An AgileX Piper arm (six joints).
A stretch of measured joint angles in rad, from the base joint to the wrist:
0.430 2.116 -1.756 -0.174 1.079 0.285
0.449 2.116 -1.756 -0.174 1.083 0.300
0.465 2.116 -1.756 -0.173 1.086 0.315
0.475 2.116 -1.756 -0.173 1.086 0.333
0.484 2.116 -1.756 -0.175 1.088 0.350
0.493 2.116 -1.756 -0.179 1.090 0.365
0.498 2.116 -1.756 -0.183 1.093 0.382
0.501 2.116 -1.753 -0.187 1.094 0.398
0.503 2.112 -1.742 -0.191 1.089 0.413
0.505 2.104 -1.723 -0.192 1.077 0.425
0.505 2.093 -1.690 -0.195 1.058 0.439
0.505 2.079 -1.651 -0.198 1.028 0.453
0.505 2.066 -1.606 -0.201 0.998 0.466
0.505 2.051 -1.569 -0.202 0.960 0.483
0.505 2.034 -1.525 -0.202 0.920 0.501
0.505 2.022 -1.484 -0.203 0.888 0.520
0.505 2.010 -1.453 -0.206 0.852 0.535
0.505 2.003 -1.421 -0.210 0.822 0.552
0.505 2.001 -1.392 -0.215 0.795 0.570
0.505 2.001 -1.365 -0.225 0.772 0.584
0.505 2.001 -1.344 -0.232 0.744 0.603
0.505 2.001 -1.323 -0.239 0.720 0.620
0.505 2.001 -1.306 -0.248 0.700 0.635
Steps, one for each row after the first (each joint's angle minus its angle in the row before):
0.019 0.000 0.000 0.000 0.004 0.015
0.016 0.000 0.000 0.001 0.003 0.015
0.010 0.000 0.000 0.000 0.000 0.018
0.009 0.000 0.000 -0.002 0.002 0.017
0.009 0.000 0.000 -0.004 0.002 0.015
0.005 0.000 0.000 -0.004 0.003 0.017
0.003 0.000 0.003 -0.004 0.001 0.016
0.002 -0.004 0.011 -0.004 -0.005 0.015
0.002 -0.008 0.019 -0.001 -0.012 0.012
0.000 -0.011 0.033 -0.003 -0.019 0.014
0.000 -0.014 0.039 -0.003 -0.030 0.014
0.000 -0.013 0.045 -0.003 -0.030 0.013
0.000 -0.015 0.037 -0.001 -0.038 0.017
0.000 -0.017 0.044 0.000 -0.040 0.018
0.000 -0.012 0.041 -0.001 -0.032 0.019
0.000 -0.012 0.031 -0.003 -0.036 0.015
0.000 -0.007 0.032 -0.004 -0.030 0.017
0.000 -0.002 0.029 -0.005 -0.027 0.018
0.000 0.000 0.027 -0.010 -0.023 0.014
0.000 0.000 0.021 -0.007 -0.028 0.019
0.000 0.000 0.021 -0.007 -0.024 0.017
0.000 0.000 0.017 -0.009 -0.020 0.015

